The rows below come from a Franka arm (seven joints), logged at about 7 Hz.
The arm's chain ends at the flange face. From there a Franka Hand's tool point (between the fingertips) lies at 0.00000 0.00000 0.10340 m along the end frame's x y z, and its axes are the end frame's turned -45 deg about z.
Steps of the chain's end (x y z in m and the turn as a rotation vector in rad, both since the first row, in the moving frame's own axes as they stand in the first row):
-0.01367, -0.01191, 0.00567, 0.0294, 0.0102, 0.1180
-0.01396, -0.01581, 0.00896, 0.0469, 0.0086, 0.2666
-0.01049, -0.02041, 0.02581, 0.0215, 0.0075, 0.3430
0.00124, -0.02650, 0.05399, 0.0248, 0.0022, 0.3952
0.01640, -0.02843, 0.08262, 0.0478, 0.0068, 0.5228
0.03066, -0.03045, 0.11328, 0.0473, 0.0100, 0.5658
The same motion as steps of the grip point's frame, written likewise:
0.00173, -0.01932, 0.00562, 0.0136, 0.0280, 0.1180
0.00569, -0.02328, 0.00884, 0.0271, 0.0392, 0.2666
0.00927, -0.02249, 0.02578, 0.0099, 0.0205, 0.3430
0.02186, -0.01909, 0.05396, 0.0160, 0.0191, 0.3952
0.03628, -0.01035, 0.08250, 0.0290, 0.0386, 0.5228
0.04793, -0.00128, 0.11316, 0.0264, 0.0405, 0.5658

